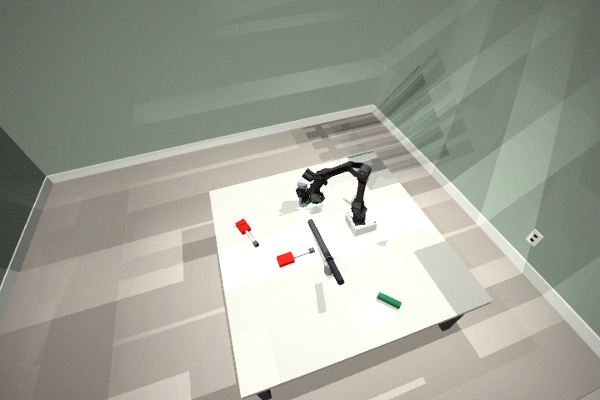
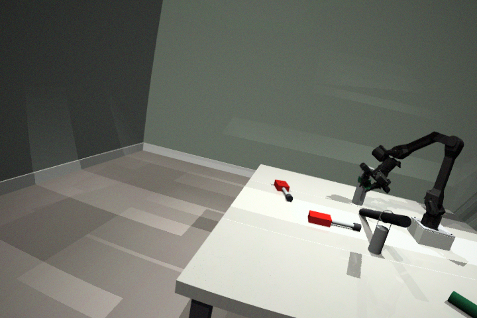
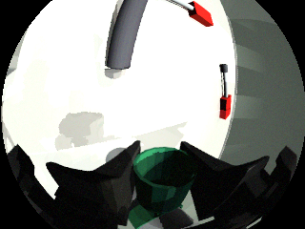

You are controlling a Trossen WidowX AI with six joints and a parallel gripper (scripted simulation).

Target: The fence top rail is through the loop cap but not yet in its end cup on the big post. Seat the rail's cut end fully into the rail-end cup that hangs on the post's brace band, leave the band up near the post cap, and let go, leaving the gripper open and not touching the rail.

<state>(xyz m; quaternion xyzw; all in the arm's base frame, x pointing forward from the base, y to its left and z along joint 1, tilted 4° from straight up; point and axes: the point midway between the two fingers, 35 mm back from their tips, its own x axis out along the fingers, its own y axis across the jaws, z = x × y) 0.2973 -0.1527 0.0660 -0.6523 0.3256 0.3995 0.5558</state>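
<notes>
My gripper tip is 10 mm past the green rail-end cup, 30 mm to the left of it and 30 mm below it. The rest, counted from my gripper tip: grey line post: 80 mm behind, 420 mm to the left; green cylinder: 350 mm behind, 630 mm to the left, 90 mm below.
</notes>
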